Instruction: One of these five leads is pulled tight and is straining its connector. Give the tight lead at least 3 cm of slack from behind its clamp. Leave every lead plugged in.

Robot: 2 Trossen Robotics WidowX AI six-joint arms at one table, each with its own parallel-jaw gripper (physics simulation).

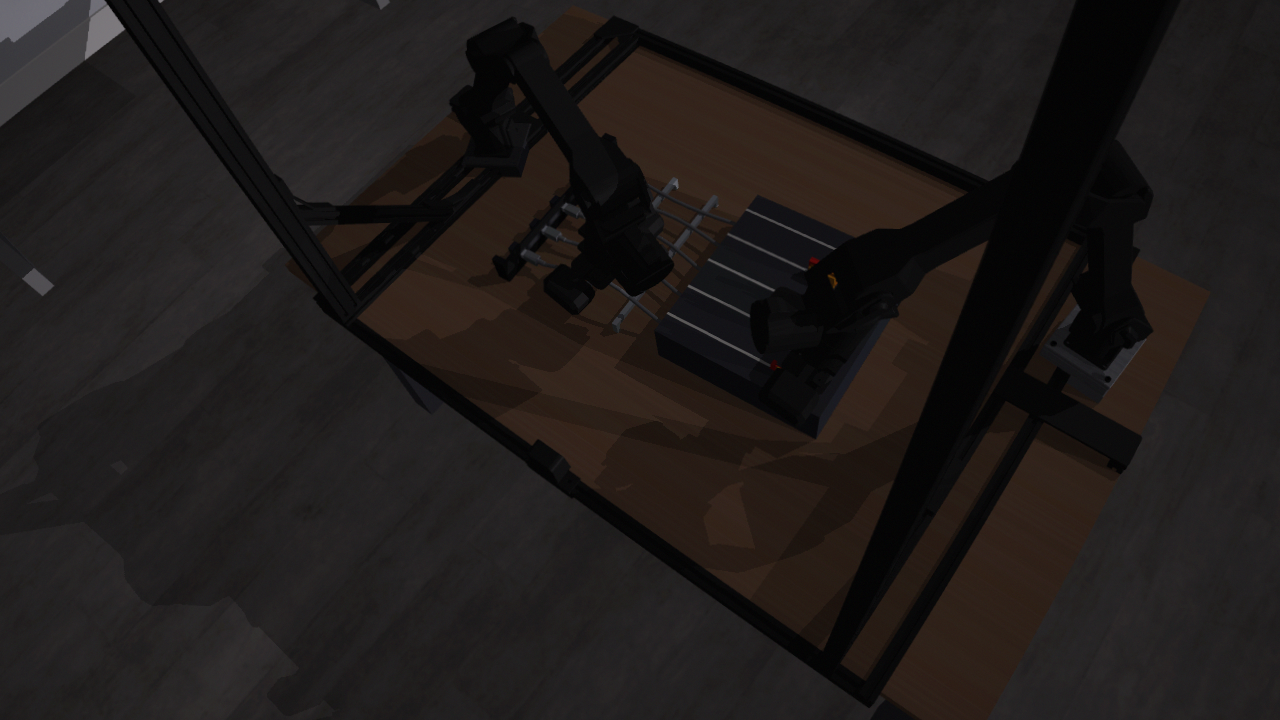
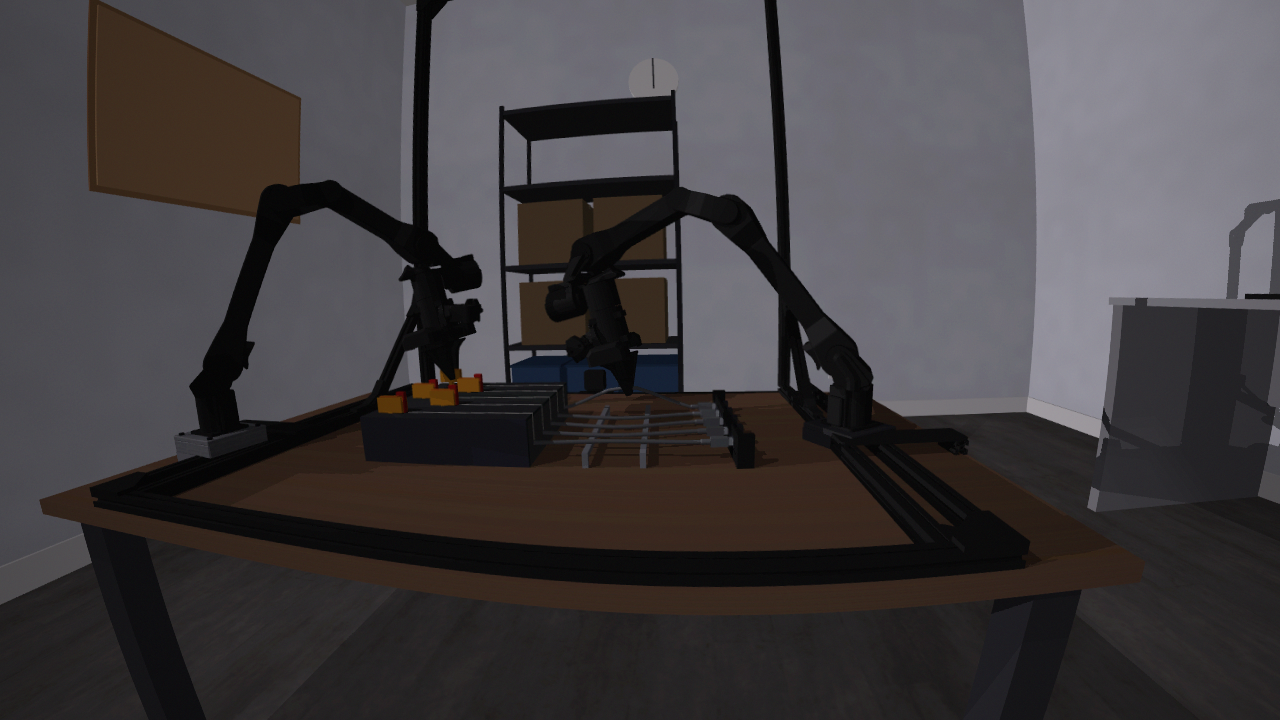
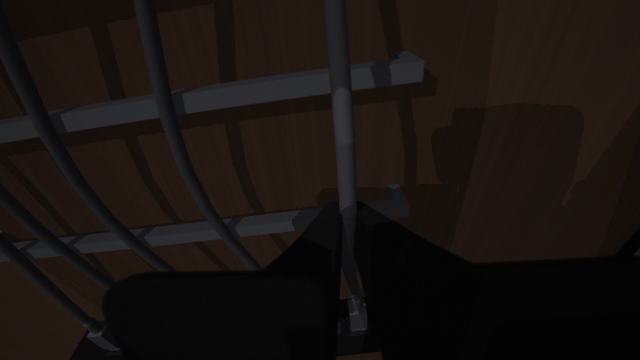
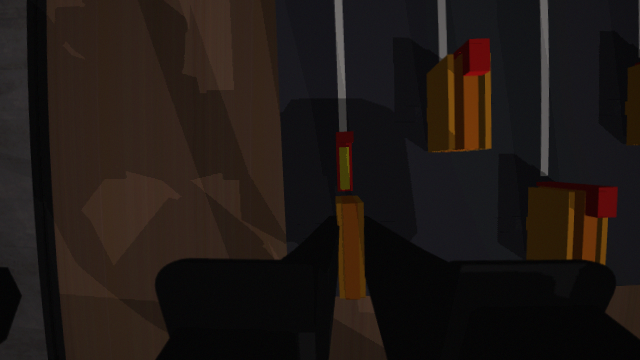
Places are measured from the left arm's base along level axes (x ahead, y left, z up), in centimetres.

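Pixels of known places: left gripper, between the fingertips: point(image 1: 601, 282) point(image 2: 629, 395) point(image 3: 344, 211); right gripper, between the fingertips: point(image 1: 802, 377) point(image 2: 454, 379) point(image 4: 347, 224); left arm's base, origin of its link: point(image 1: 496, 143) point(image 2: 849, 424); right arm's base, origin of its link: point(image 1: 1095, 341) point(image 2: 220, 430).
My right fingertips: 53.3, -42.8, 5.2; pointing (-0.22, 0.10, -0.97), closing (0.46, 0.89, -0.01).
Ahead of a thing's pixels: the offset from my right fingertips to its top centre, as dx, dy, dz. "*": to the spot under its first point. Level surfaces: height alone.
Several grey leads point(image 1: 717, 300) point(image 2: 637, 429) run from a black connector bar point(image 1: 507, 266) point(image 2: 732, 425) over two grey clamp bars point(image 3: 258, 87) point(image 2: 587, 450) onto a dark block @(-3.0, +13.0, -1.3) point(image 1: 723, 379) point(image 2: 445, 439). My left gripper point(image 1: 633, 289) point(image 2: 627, 386) point(image 3: 344, 211) is shut on the outermost grey lead @(* -26.0, +12.8, -2.0) point(image 3: 342, 143), between the clamp bars and the connector bar. My right gripper point(image 1: 790, 372) point(image 2: 446, 365) point(image 4: 347, 224) is shut on an orange block @(* +0.5, -0.2, +1.9) point(image 4: 351, 250) at the block's edge, just behind a red and yellow piece @(* -2.6, +1.2, -1.1) point(image 4: 344, 164) at that lead's end. A second orange block @(* -2.7, +6.8, +0.7) point(image 4: 458, 103) stands beside it.
A black frame rail point(image 1: 580, 493) point(image 2: 637, 560) runs round the brown table @(dz -7.9) point(image 1: 680, 457), with upright posts point(image 2: 777, 179). Behind the table stands a shelf rack point(image 2: 503, 250) with cardboard boxes and a blue bin point(image 2: 545, 372).
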